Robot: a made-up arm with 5 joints.
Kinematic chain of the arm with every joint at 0, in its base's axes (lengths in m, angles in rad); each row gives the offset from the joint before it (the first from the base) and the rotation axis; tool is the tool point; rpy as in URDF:
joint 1: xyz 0 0 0.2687 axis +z
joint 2: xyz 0 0 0 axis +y
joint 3: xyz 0.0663 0 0.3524 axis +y
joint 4: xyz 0.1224 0 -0.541 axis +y
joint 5: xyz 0.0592 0 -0.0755 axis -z
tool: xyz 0 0 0 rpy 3.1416 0 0
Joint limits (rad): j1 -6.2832..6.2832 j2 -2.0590..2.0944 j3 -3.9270..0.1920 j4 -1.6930..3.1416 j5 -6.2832..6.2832
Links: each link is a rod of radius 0.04 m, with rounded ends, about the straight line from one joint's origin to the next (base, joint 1, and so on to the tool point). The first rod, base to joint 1, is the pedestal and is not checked.
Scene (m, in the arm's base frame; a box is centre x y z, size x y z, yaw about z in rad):
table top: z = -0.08
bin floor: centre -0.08 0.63 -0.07 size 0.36 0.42 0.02 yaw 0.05
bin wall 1: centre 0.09 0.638 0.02 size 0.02 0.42 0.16 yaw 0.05
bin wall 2: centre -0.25 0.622 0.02 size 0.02 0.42 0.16 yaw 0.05
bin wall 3: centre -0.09 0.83 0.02 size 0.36 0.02 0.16 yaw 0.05
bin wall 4: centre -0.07 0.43 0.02 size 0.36 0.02 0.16 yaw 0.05
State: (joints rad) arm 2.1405 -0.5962 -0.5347 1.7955 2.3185
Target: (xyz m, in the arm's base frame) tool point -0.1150 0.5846 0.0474
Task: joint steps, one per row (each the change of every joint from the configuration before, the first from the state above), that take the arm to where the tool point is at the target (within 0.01 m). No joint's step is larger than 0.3 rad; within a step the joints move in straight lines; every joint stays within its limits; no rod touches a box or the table.
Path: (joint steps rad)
1: -0.0939 0.2788 -0.1314 -0.0944 0.0000
2: -0.0938 0.2788 -0.1313 -0.0944 0.0000
3: -0.0939 0.2788 -0.1314 -0.0944 0.0000
4: -0.0939 0.2787 -0.1314 -0.0943 0.0000

